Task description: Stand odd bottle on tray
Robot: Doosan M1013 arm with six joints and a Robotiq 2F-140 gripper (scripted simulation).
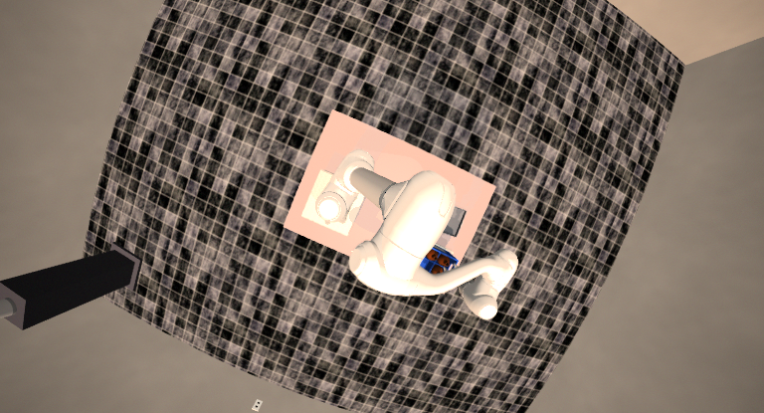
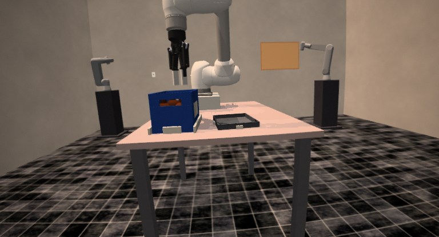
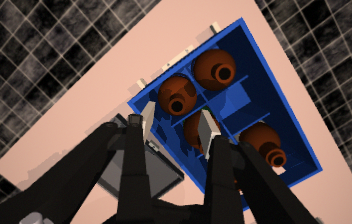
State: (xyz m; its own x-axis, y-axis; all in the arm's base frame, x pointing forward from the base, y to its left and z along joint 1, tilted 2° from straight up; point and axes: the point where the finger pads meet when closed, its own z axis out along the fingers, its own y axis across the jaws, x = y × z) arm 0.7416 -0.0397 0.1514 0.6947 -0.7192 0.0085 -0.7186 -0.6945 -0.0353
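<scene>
Now: the blue crate 150 mm below my hand, 90 mm behind it and 40 mm to the right of it. Also, from my hand: dark tray: 240 mm to the left, 220 mm below, 90 mm behind; bottle: 180 mm behind, 150 mm below.
</scene>
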